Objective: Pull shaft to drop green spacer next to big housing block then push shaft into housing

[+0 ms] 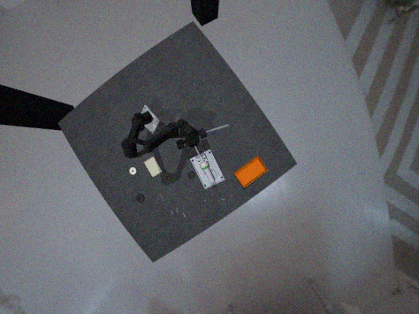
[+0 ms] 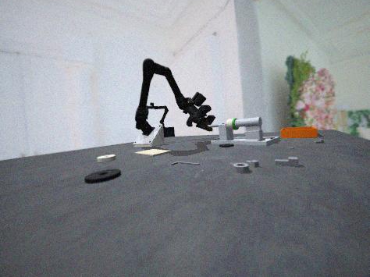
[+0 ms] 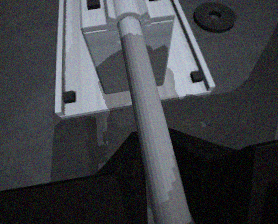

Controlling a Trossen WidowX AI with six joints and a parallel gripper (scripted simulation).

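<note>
Right now my gripper tip is 5 cm short of the grey shaft and 2 cm below it. Also, from my gripper tip: cream spacer: 11 cm ahead, 1 cm to the right, 2 cm above; then cream tile: 4 cm behind, 33 cm to the right, 5 cm below; then green spacer: 14 cm ahead, 1 cm to the right, 2 cm above.
</note>
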